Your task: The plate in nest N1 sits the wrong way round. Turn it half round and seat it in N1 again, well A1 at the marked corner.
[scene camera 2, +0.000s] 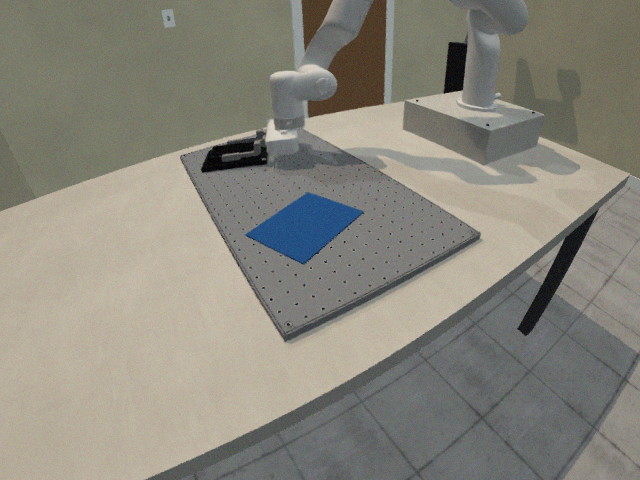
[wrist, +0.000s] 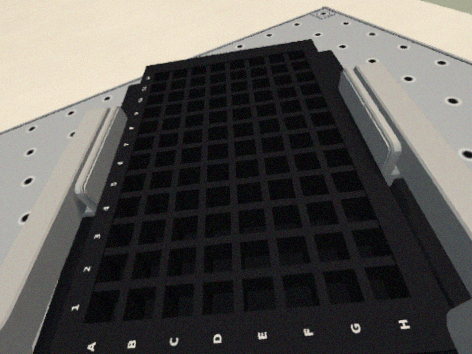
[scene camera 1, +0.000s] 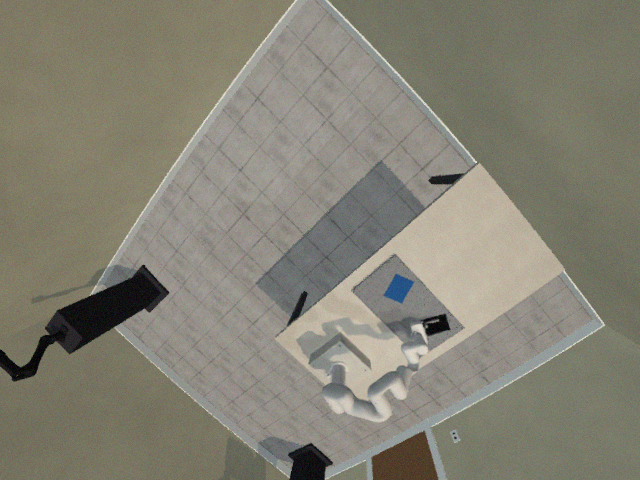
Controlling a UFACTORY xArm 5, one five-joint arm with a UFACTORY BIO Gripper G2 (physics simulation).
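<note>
The black plate (scene camera 1: 440,324) (scene camera 2: 241,149) (wrist: 238,165) is between the gripper's fingers, level, over its black nest N1 (scene camera 2: 207,164) (wrist: 327,64). My gripper (scene camera 1: 435,324) (scene camera 2: 227,149) (wrist: 240,142) is shut on the plate's two long sides. In the wrist view, row 1 is nearest the gripper body, with A1 at the near left and H1 at the near right. Nest edges show past the plate's far corners and along its right side. The plate lies very close to the nest; whether it is fully down cannot be told. The nest's corner mark cannot be made out.
The nest is on a grey perforated board (scene camera 1: 373,297) (scene camera 2: 413,248) (wrist: 425,82), near one of its ends. A flat blue square (scene camera 1: 398,288) (scene camera 2: 306,227) lies on the board beyond the gripper. The arm's grey base block (scene camera 2: 449,129) stands on the beige table (scene camera 1: 491,232) (scene camera 2: 129,310).
</note>
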